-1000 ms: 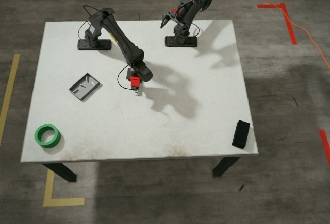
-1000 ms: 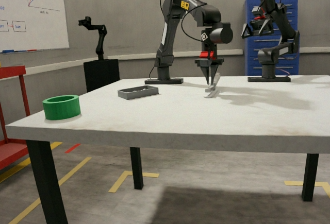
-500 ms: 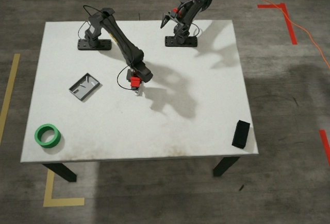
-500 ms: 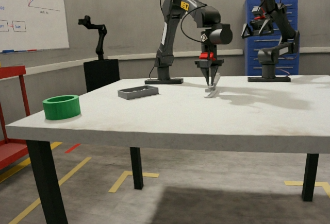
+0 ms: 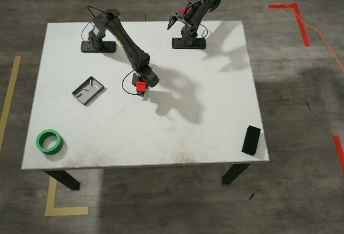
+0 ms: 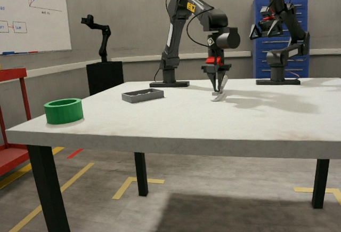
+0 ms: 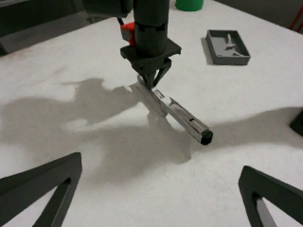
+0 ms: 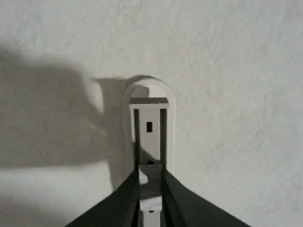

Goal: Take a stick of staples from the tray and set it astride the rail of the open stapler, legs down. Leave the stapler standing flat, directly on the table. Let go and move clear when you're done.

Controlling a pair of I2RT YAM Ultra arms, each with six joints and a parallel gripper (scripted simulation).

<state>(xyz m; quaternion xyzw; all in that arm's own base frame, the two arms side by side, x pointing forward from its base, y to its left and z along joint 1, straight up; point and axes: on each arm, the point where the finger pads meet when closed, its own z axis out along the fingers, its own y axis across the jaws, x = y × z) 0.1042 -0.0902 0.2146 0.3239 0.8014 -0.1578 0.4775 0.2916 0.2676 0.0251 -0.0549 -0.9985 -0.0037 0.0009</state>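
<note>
The stick of staples lies 10 mm below my right hand. The rest, counted from my right hand: stapler (60 mm behind, 10 mm to the left, 10 mm below); black box (320 mm ahead, 530 mm to the left, 10 mm below); grey tray (10 mm behind, 300 mm to the right, 20 mm below).
</note>
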